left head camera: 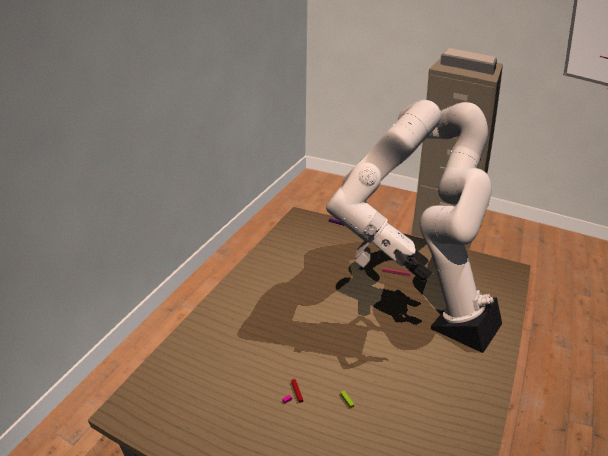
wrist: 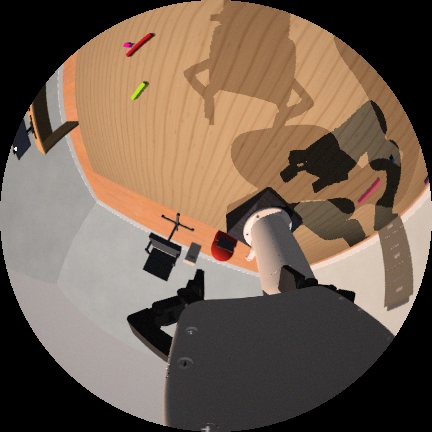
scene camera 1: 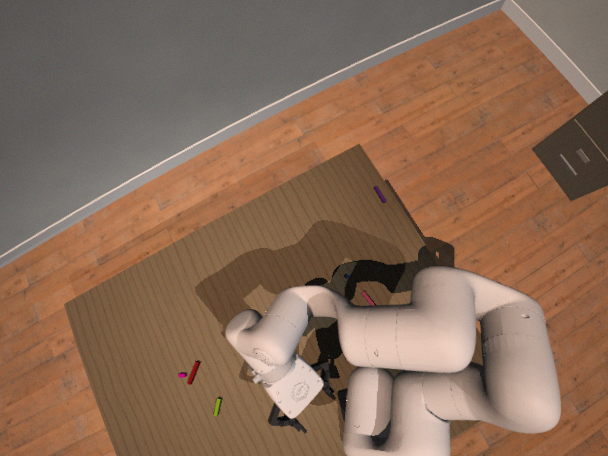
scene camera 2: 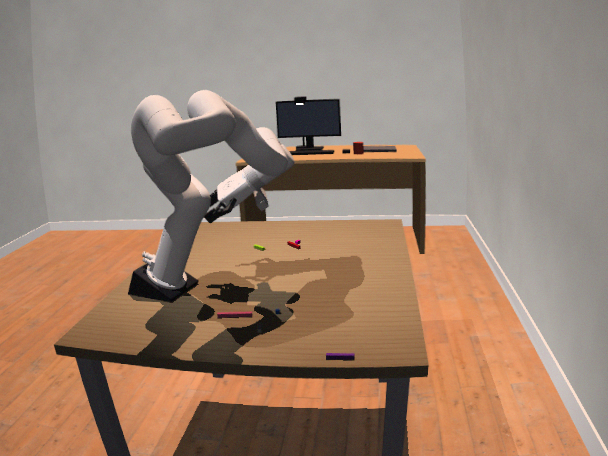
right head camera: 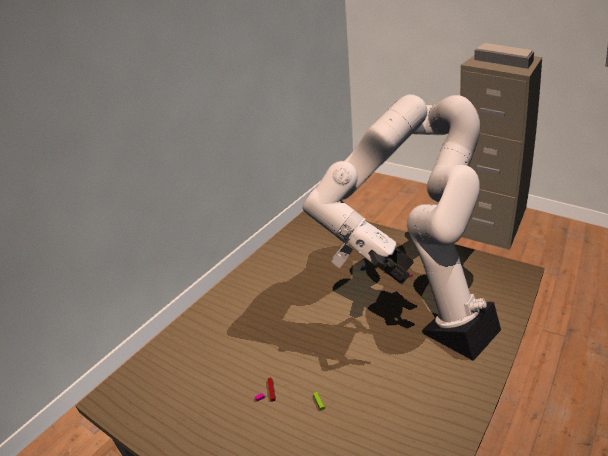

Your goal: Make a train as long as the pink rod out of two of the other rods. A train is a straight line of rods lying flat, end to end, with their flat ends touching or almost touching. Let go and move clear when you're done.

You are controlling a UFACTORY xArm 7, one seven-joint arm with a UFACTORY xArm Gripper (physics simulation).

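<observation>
The pink rod lies flat near the arm's base, partly hidden in the right head view. A red rod lies beside a short magenta rod. A lime rod lies apart from them. A purple rod lies near a table edge. A small blue piece lies in shadow. My gripper is open and empty, raised above the table, tilted toward the arm's base.
The arm's black base stands on the table. A filing cabinet stands behind it. A desk with a monitor stands beyond the table. The arm's shadows darken the table's middle.
</observation>
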